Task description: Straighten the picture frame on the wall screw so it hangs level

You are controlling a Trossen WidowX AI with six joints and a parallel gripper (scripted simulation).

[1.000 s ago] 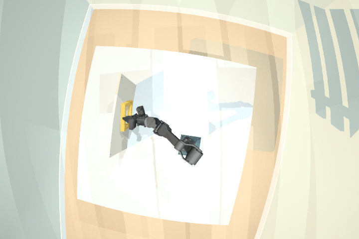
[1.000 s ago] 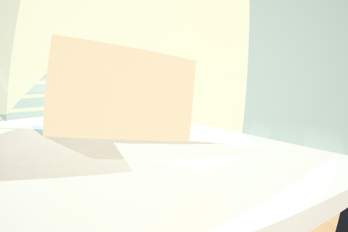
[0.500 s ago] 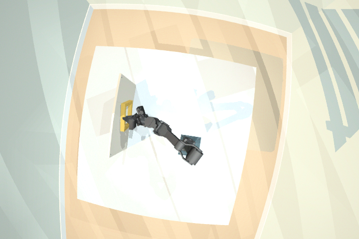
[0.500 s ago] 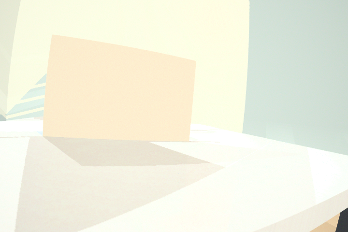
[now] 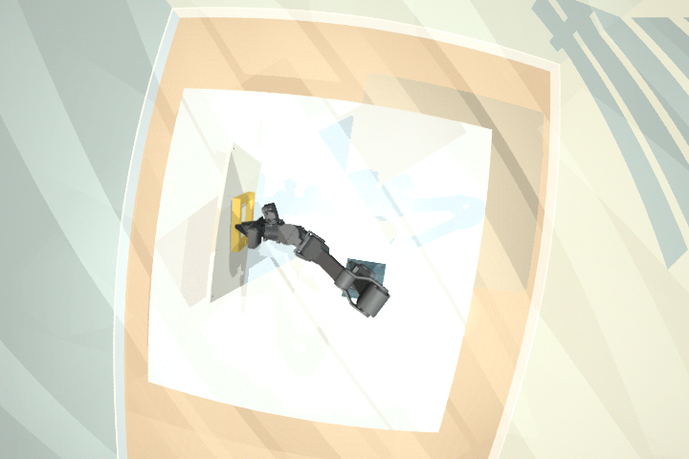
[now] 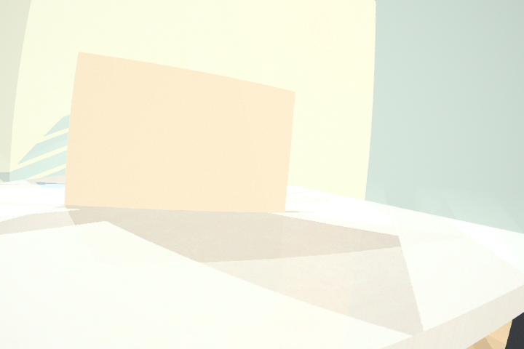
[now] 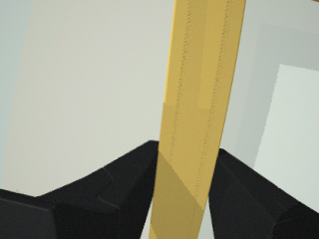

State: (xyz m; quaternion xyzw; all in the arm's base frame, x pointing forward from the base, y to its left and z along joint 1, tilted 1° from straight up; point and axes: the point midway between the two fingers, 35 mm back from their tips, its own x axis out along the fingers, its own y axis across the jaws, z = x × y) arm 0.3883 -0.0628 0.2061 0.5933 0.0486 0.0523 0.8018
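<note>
Now: gripper tip 50 mm above the picture frame, 10 mm to the left of it and 10 mm short of it. Also, from my gripper tip: grey wall panel 60 mm below, 20 mm ahead.
</note>
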